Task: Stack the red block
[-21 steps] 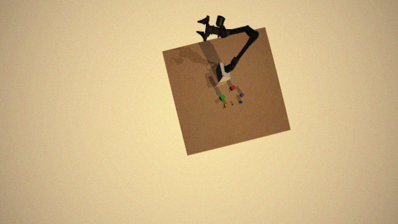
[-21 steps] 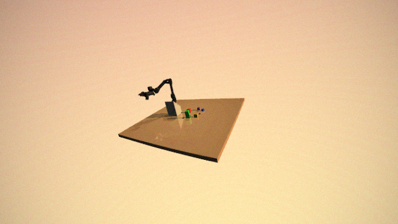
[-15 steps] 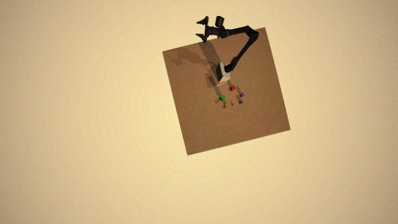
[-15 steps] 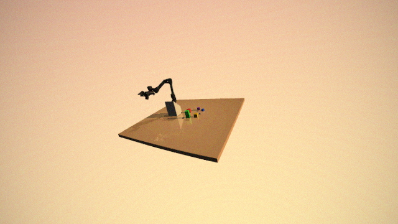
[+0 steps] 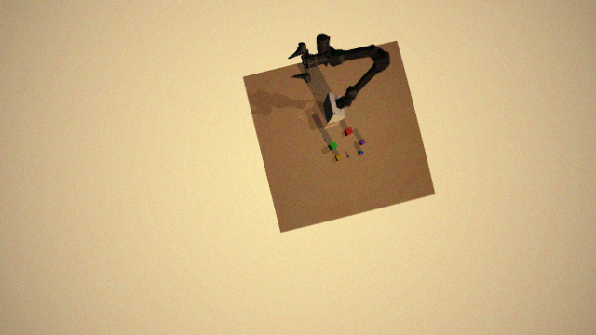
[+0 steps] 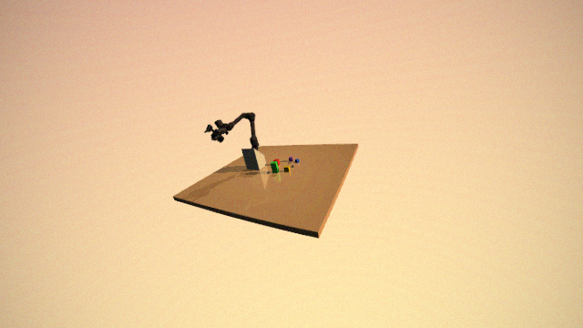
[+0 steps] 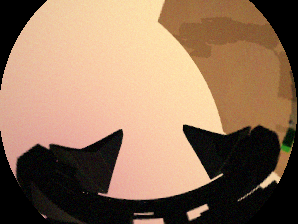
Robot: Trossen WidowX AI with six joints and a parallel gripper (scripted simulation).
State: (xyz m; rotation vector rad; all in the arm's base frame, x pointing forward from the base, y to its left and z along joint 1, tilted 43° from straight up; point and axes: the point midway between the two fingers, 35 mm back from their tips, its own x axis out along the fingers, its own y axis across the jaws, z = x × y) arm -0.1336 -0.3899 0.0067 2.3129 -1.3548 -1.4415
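The red block is 390 mm to the left of my gripper tip, 390 mm below it and 330 mm ahead of it. The rest, counted from my gripper tip: purple block 490 mm to the left, 430 mm ahead, 390 mm below; yellow block 520 mm ahead, 390 mm below, 280 mm to the left; tiny grey piece 520 mm ahead, 400 mm below, 370 mm to the left.
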